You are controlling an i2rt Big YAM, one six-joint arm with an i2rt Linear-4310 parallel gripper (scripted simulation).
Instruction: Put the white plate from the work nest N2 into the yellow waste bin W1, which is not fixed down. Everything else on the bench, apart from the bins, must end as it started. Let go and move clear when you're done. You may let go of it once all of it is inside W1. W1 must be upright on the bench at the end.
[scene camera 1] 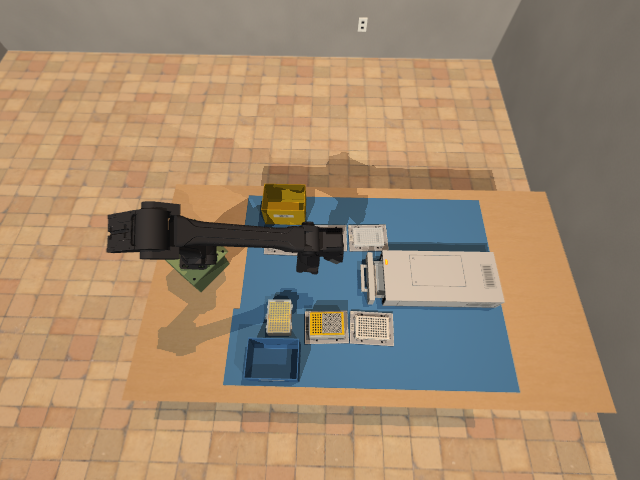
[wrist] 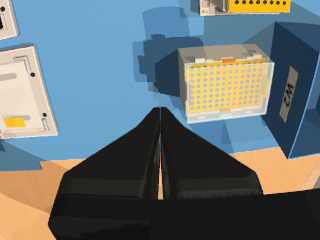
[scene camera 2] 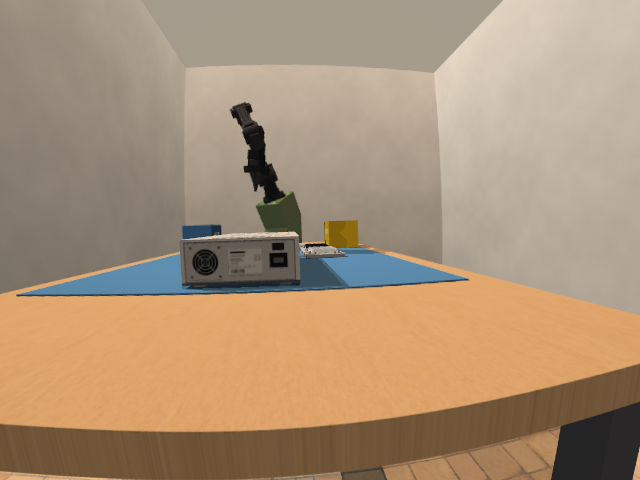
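Observation:
There is my gripper (wrist: 160,118). I see a grey instrument (scene camera 1: 401,278), and scene camera 2 also gives me the grey instrument (scene camera 2: 259,258), but in the wrist view the instrument is out of frame. I can see a yellow waste bin (scene camera 1: 285,204), which is again the yellow waste bin (scene camera 2: 339,234); in the wrist view the yellow waste bin is out of frame. A white plate (scene camera 1: 376,331) is here too, and so is a blue bin (scene camera 1: 266,358).

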